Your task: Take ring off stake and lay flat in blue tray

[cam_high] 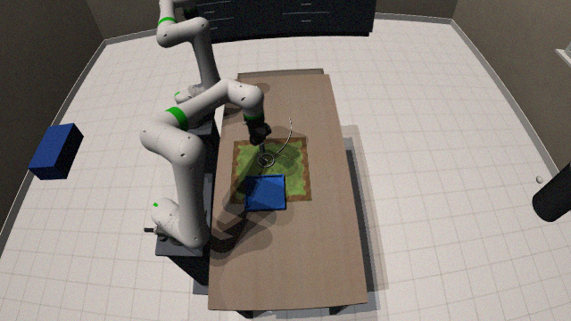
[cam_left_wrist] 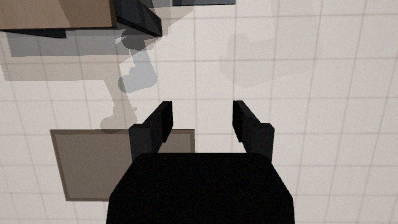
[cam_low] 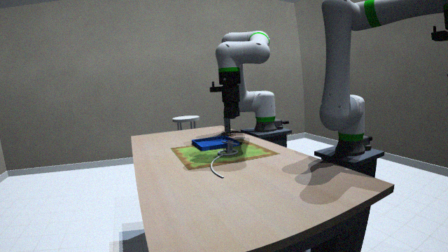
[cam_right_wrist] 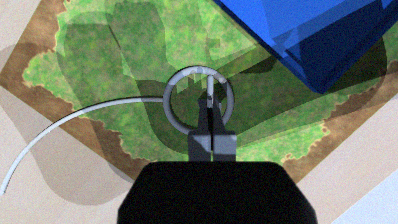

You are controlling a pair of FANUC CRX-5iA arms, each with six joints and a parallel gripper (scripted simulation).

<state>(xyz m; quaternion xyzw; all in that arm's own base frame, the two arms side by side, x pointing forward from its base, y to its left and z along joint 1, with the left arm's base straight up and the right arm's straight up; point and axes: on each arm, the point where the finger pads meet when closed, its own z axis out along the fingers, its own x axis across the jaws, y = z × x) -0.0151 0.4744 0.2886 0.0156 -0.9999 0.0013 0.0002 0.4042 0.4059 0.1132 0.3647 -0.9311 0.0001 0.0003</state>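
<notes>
Now: right hand 110 mm above the pale ring, 10 mm to the right of it and 10 mm short of it. From my right hand the other things lie so: blue tray 190 mm to the right, 100 mm below; grey stake 80 mm below; brown mat 130 mm below, 40 mm to the right, 30 mm ahead.
</notes>
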